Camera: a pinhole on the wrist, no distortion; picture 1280 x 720 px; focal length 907.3 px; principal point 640.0 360.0 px. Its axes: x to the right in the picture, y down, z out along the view. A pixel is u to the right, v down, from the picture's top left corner.
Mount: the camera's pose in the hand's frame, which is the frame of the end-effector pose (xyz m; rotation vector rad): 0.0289 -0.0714 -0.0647 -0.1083 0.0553 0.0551
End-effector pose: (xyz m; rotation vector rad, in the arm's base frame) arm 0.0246 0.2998 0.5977 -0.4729 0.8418 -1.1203
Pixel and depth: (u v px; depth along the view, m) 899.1 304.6 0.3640
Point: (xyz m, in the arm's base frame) 0.2549 0.1192 0.7585
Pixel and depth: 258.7 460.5 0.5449
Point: 0.3938 0.4389 0.9285
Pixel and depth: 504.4 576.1 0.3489
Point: 0.2672 0.3065 0.7370
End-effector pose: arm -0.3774 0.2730 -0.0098 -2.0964 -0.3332 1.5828
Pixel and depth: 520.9 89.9 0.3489
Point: -0.6423 0.4635 -0.0059
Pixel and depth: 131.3 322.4 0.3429
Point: -0.6886 0.3219 0.0796
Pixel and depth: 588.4 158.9 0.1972
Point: -0.4888 0.3990 -0.0151
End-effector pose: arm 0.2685 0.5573 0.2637 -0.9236 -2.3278 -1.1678
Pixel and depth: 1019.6 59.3 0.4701
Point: -0.0467 0.9150 0.0840
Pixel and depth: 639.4 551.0 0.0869
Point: 0.2141 0.5665 0.2465
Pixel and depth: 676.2 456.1 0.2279
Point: 0.2124 0.6947 0.1870
